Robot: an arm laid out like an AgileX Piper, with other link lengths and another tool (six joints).
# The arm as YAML. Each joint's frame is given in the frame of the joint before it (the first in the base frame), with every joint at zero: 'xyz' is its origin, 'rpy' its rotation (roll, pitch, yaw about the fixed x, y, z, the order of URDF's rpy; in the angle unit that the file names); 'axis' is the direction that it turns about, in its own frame. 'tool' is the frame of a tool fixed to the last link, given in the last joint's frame.
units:
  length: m
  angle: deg
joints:
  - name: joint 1
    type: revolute
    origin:
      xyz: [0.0, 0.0, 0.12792]
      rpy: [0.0, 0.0, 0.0]
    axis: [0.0, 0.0, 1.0]
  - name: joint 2
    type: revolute
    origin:
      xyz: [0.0, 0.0, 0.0]
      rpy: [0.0, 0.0, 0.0]
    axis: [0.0, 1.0, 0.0]
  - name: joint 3
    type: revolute
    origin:
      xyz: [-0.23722, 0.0, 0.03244]
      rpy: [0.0, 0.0, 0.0]
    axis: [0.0, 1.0, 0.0]
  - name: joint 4
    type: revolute
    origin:
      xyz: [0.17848, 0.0, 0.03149]
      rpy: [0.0, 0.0, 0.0]
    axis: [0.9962, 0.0, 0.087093]
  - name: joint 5
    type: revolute
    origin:
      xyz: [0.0, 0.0, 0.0]
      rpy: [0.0, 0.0, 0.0]
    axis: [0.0, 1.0, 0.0]
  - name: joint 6
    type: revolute
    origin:
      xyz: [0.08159, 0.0, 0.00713]
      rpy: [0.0, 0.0, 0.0]
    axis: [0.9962, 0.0, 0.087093]
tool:
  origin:
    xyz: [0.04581, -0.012, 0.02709]
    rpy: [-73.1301, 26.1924, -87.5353]
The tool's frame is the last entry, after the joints.
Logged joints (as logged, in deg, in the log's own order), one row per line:
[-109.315, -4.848, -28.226, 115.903, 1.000, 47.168]
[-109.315, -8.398, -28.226, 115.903, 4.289, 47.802]
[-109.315, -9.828, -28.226, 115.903, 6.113, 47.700]
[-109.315, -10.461, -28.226, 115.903, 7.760, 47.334]
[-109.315, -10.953, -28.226, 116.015, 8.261, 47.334]
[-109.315, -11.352, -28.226, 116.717, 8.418, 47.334]
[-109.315, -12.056, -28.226, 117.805, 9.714, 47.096]
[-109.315, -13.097, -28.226, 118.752, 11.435, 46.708]
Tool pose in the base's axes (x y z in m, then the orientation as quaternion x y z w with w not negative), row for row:
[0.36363, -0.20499, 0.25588, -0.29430, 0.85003, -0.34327, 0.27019]
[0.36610, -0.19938, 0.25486, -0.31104, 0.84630, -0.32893, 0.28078]
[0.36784, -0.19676, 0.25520, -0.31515, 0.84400, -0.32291, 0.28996]
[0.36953, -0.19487, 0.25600, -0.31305, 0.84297, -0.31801, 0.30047]
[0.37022, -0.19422, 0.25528, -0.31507, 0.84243, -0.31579, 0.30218]
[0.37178, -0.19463, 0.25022, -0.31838, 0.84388, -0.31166, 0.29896]
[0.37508, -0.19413, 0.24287, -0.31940, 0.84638, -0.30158, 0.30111]
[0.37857, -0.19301, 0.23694, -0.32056, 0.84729, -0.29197, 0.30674]
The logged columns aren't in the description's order. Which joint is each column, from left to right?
Columns, left to right: joint 3, joint 6, joint 1, joint 2, joint 4, joint 5.
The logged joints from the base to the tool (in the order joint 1, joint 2, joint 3, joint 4, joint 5, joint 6), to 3 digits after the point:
[-28.226, 115.903, -109.315, 1.000, 47.168, -4.848]
[-28.226, 115.903, -109.315, 4.289, 47.802, -8.398]
[-28.226, 115.903, -109.315, 6.113, 47.700, -9.828]
[-28.226, 115.903, -109.315, 7.760, 47.334, -10.461]
[-28.226, 116.015, -109.315, 8.261, 47.334, -10.953]
[-28.226, 116.717, -109.315, 8.418, 47.334, -11.352]
[-28.226, 117.805, -109.315, 9.714, 47.096, -12.056]
[-28.226, 118.752, -109.315, 11.435, 46.708, -13.097]

